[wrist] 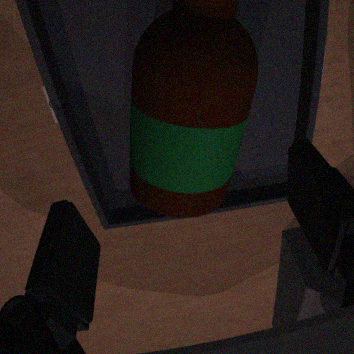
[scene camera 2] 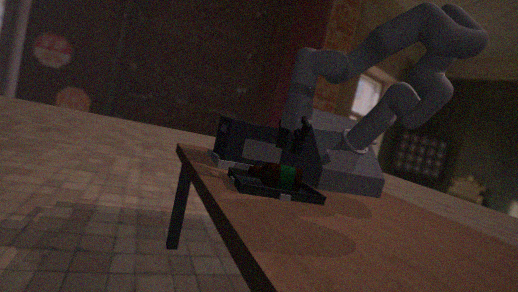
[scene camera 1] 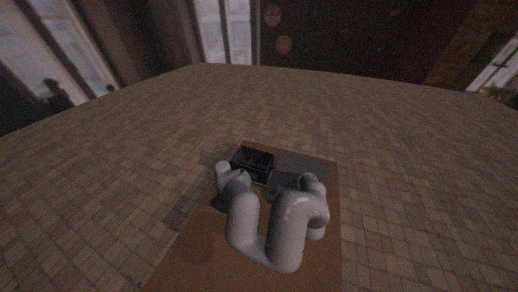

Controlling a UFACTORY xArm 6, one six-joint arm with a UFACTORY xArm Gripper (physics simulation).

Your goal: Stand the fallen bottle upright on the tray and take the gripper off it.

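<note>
A brown bottle with a green band lies on its side in the dark shallow tray. Its neck points left in the scene camera 2 view and to the top in the wrist view. Its base end is at the tray's near short wall in the wrist view. My gripper is open and empty, above the base end of the bottle, with one finger to each side in the wrist view. In the scene camera 1 view the arm hides the bottle and the fingers; a corner of the tray shows.
A black crate stands behind the tray in the scene camera 2 view. The grey base block stands beside the crate and carries the arm. The wooden table's edge runs left of the tray.
</note>
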